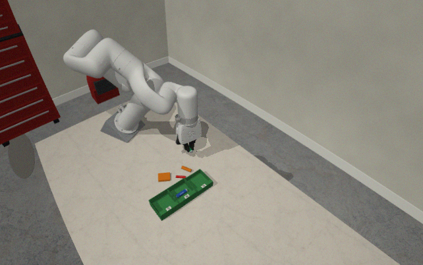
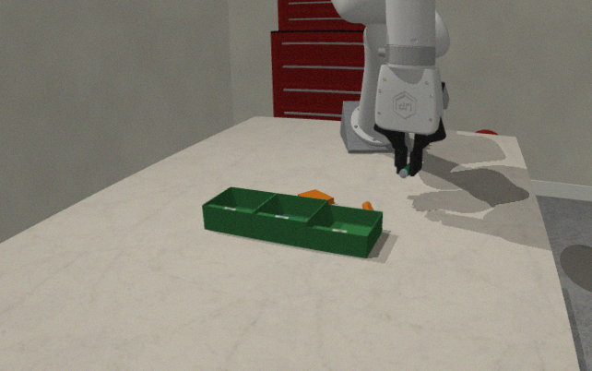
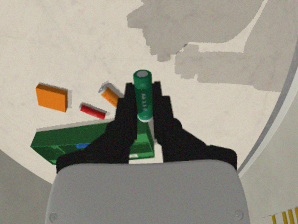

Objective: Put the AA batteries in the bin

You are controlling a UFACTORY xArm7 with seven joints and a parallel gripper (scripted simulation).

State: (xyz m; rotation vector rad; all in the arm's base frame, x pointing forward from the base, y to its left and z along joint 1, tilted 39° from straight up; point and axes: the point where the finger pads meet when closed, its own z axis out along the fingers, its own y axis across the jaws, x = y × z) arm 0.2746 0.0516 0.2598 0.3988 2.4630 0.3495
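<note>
Now: hand 160 mm to the left of the green three-part bin tray, 120 mm short of it and 60 mm above it. Round my hand: red battery (100 mm to the right, 80 mm below, 50 mm ahead); then green AA battery (20 mm below); then orange battery (80 mm below, 60 mm to the right, 40 mm ahead).
</note>
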